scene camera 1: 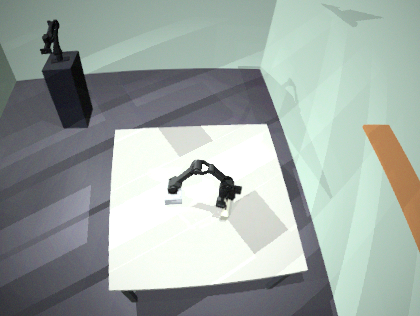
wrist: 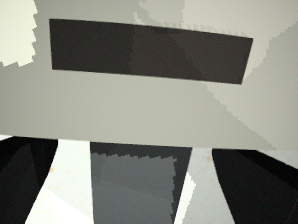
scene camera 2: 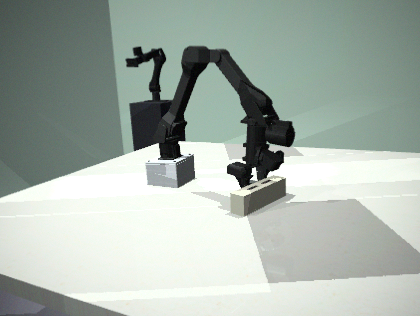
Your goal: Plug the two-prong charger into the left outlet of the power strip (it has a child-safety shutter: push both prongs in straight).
Labels:
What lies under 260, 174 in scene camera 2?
My gripper.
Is my gripper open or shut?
Open.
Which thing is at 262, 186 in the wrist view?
My gripper.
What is my gripper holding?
Nothing.

